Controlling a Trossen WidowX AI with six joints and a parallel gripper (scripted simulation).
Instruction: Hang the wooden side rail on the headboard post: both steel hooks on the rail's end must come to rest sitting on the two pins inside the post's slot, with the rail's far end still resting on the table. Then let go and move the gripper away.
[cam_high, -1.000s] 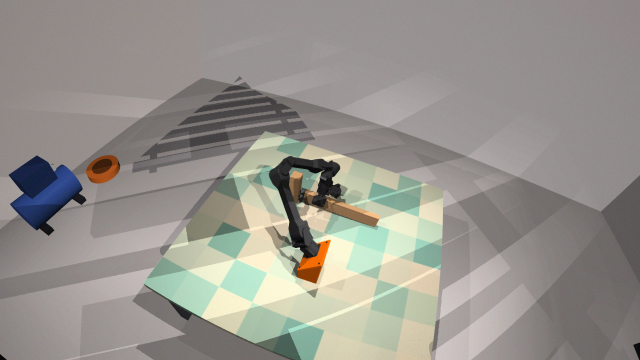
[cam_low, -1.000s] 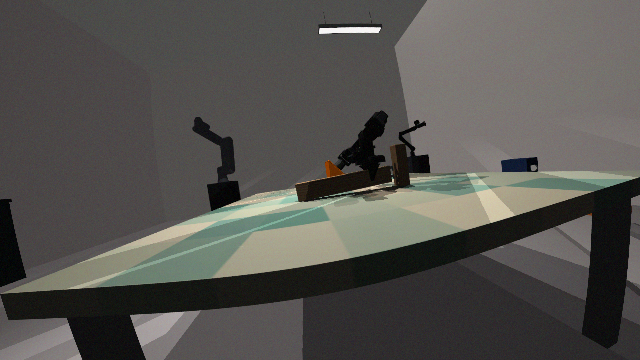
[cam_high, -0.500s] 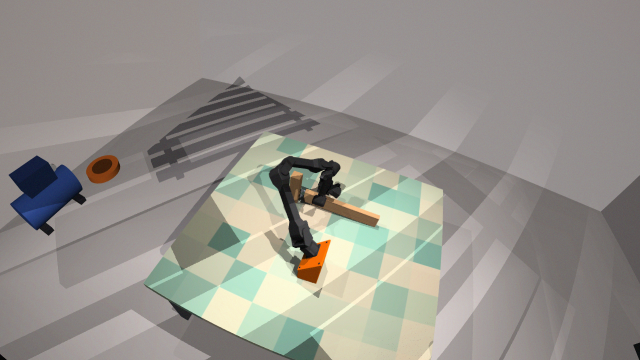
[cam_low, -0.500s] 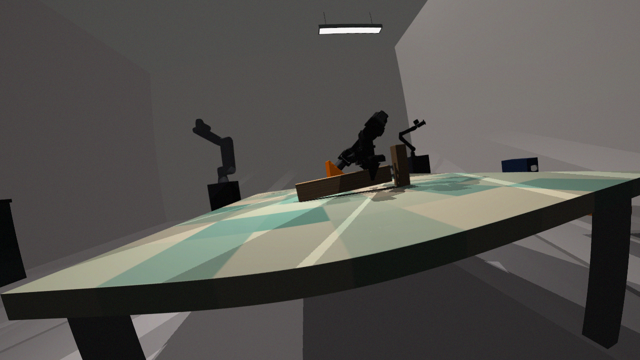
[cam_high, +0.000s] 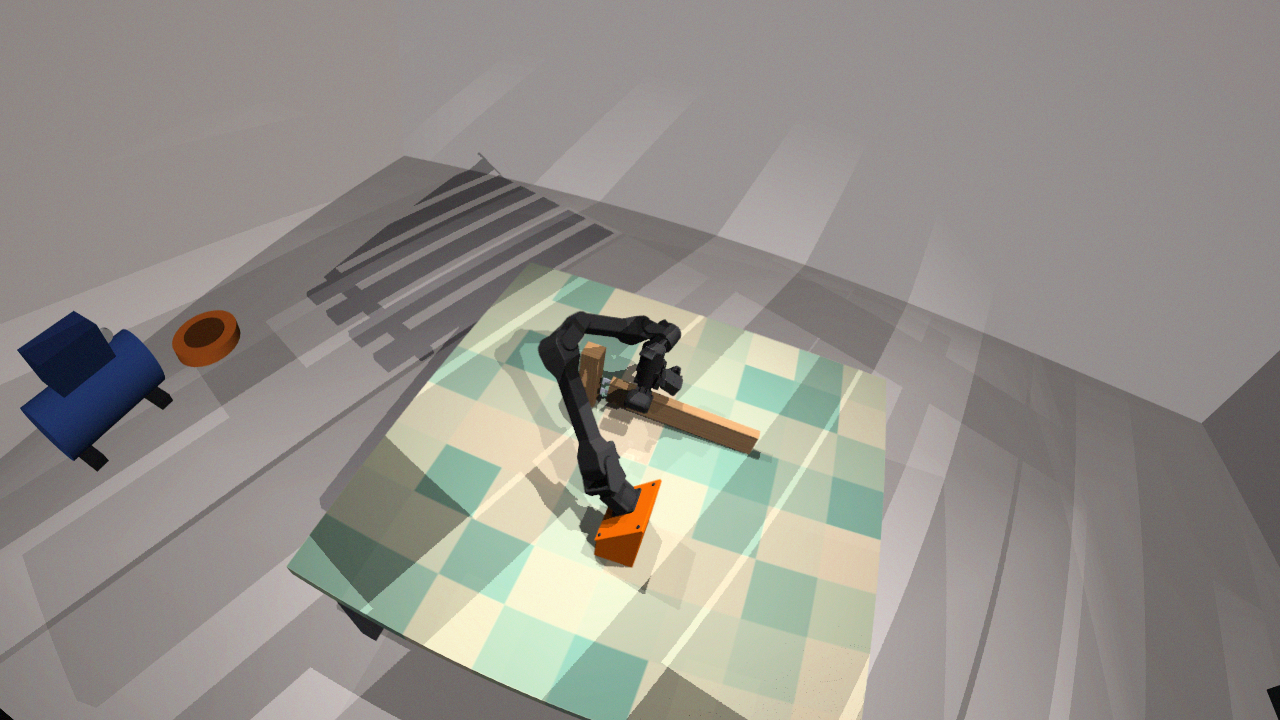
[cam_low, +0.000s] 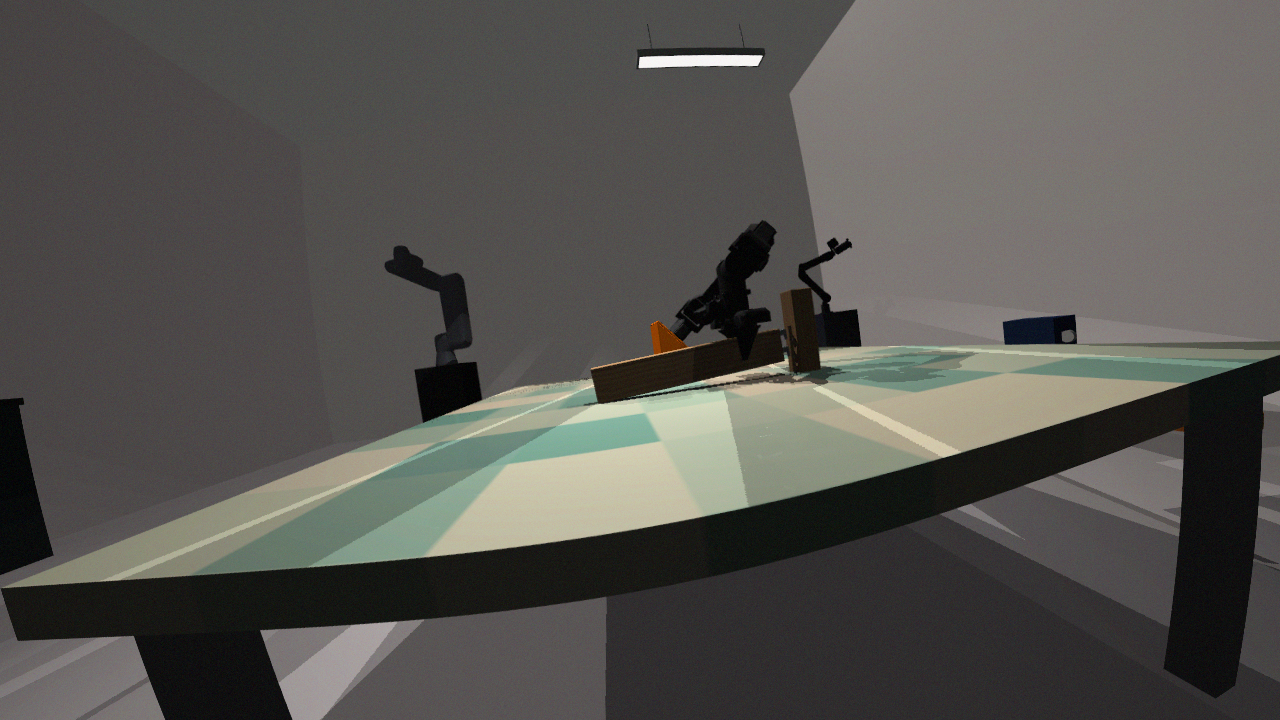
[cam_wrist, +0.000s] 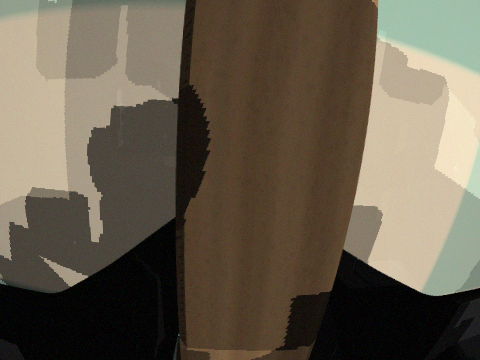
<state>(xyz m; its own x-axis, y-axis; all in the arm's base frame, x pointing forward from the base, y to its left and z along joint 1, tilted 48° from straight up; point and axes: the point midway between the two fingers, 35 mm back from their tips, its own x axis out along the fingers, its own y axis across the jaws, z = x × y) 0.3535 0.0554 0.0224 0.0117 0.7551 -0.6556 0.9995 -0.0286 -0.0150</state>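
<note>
My gripper tip is 140 mm to the right of the headboard post, 40 mm below it and 10 mm short of it.
</note>
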